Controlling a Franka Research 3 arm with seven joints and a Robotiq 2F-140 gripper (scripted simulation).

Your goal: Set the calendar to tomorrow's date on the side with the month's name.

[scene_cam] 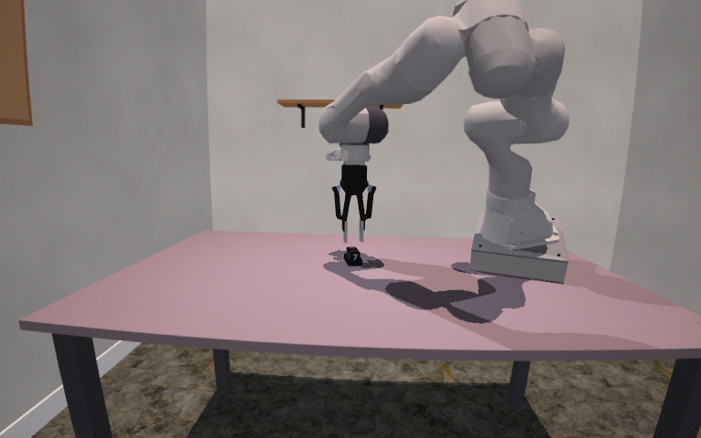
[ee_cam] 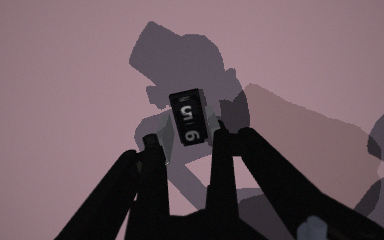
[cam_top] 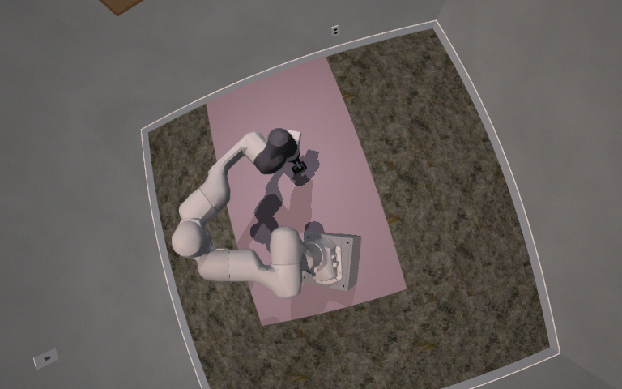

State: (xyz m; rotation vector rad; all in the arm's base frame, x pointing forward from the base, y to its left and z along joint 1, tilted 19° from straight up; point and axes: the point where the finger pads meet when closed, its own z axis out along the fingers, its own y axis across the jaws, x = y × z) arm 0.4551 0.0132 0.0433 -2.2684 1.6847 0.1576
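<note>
Right now my hand is 70 mm above the black digit cube. The rest, counted from my hand: black calendar tray: 10 mm to the left, 80 mm below.
</note>
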